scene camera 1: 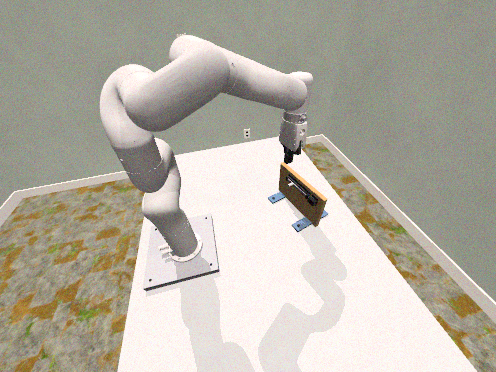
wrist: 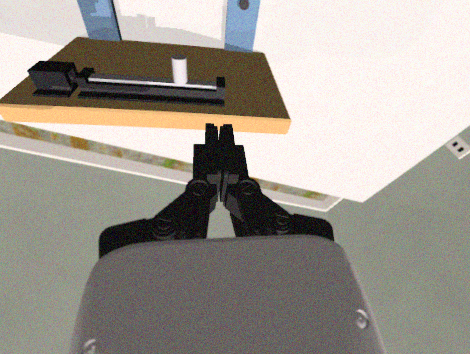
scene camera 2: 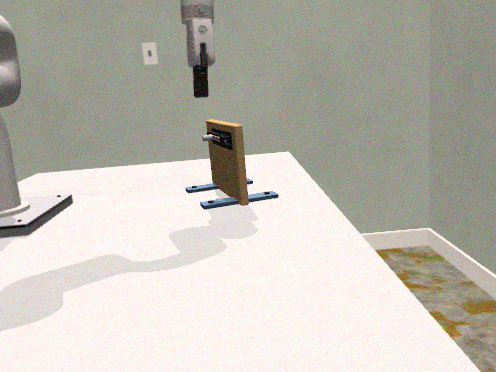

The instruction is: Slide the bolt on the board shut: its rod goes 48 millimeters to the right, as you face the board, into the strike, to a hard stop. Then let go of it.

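Where they show: gripper, between the fingertips: (scene camera 1: pixel 288 162) (wrist: pixel 217 140) (scene camera 2: pixel 201 97); arm's base, origin of its link: (scene camera 1: pixel 186 246).
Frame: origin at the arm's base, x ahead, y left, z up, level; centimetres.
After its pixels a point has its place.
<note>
The wooden board (scene camera 1: pixel 299 202) {x 49.8, y 1.2, z 2.8 cm} (scene camera 2: pixel 225 170) {x 49.9, y 0.8, z 3.7 cm} (wrist: pixel 250 90) {x 47.8, y 12.6, z 9.4 cm} stands upright. On its face is a black bolt housing (wrist: pixel 150 93) {x 49.1, y 2.8, z 12.2 cm} with a pale rod (wrist: pixel 125 81) {x 48.8, y 0.5, z 11.6 cm}. The light round knob (scene camera 1: pixel 291 185) {x 46.8, y 4.5, z 11.3 cm} (scene camera 2: pixel 206 137) {x 46.4, y 4.6, z 11.3 cm} (wrist: pixel 179 71) {x 46.6, y 5.2, z 11.8 cm} sticks out, nearer the housing end away from the strike. The black strike block (scene camera 1: pixel 312 200) {x 49.7, y -6.1, z 12.0 cm} (wrist: pixel 52 77) {x 49.6, y -5.4, z 12.2 cm} is near the board's other end, at the left in the wrist view; a gap separates it from the housing. My gripper (scene camera 1: pixel 288 162) {x 46.4, y 8.5, z 20.5 cm} (scene camera 2: pixel 201 96) {x 46.4, y 8.5, z 20.5 cm} (wrist: pixel 217 140) {x 46.4, y 8.5, z 20.5 cm} is shut and empty, pointing down above the board's top edge, near the knob end, apart from board and knob.
Blue feet (scene camera 1: pixel 302 224) {x 47.3, y -6.7, z -1.7 cm} (scene camera 2: pixel 240 201) {x 51.7, y -9.3, z -1.5 cm} (wrist: pixel 241 25) {x 44.7, y 11.5, z -1.7 cm} stick out under the board, front and back, on the white table (scene camera 1: pixel 400 325) {x 55.9, y -46.8, z -2.5 cm} (scene camera 2: pixel 300 300) {x 53.1, y -55.6, z -2.5 cm}. The arm's base plate (scene camera 1: pixel 165 272) {x -8.1, y -7.4, z 0.1 cm} is left of the board in scene camera 1. Walls stand beyond the table.
</note>
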